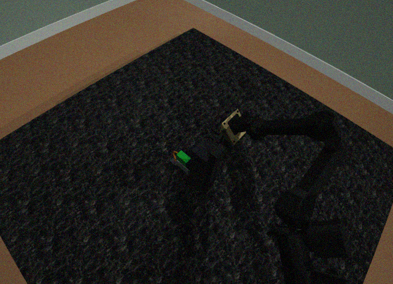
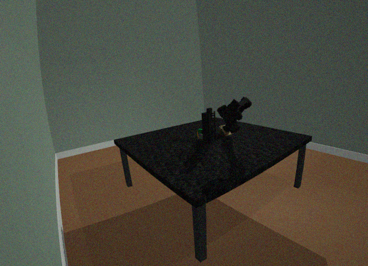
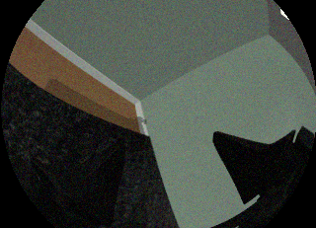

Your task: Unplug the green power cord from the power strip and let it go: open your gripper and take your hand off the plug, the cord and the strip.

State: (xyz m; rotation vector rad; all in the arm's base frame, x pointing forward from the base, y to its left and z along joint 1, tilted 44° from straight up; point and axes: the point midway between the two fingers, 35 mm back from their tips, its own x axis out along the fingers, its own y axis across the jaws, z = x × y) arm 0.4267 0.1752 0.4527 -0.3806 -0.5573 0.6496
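Right now the green plug is 19 cm behind my gripper tip, 48 cm to the right of it and 15 cm below it.
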